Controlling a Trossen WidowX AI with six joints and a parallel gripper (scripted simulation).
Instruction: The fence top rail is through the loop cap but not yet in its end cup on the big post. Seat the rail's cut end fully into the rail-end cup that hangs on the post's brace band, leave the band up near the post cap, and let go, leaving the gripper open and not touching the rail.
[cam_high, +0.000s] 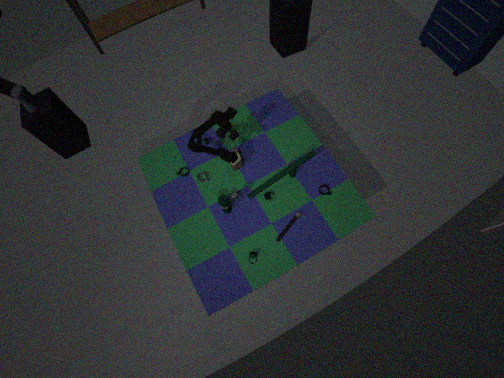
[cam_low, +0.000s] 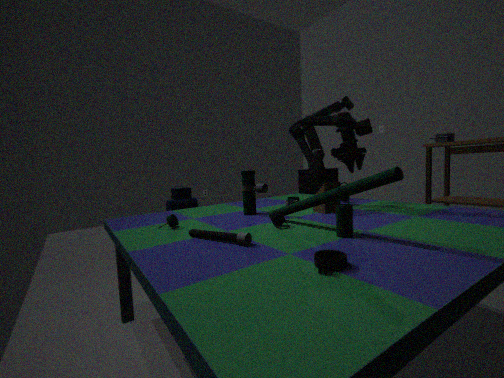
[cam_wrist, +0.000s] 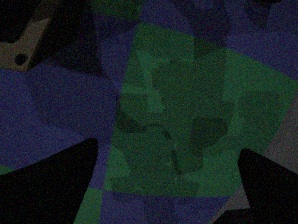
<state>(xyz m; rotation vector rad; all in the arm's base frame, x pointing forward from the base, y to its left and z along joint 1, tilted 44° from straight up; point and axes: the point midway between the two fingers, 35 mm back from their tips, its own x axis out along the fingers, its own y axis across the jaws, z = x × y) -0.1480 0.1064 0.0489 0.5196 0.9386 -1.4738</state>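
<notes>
Now: gripper tip 430 mm short of the rail-end cup, 180 mm to the left of it and 50 mm above it. Also, from my gripper tip: round band 650 mm ahead, 420 mm to the left, 160 mm below; short line post 430 mm ahead, 280 mm to the left, 70 mm below.
</notes>
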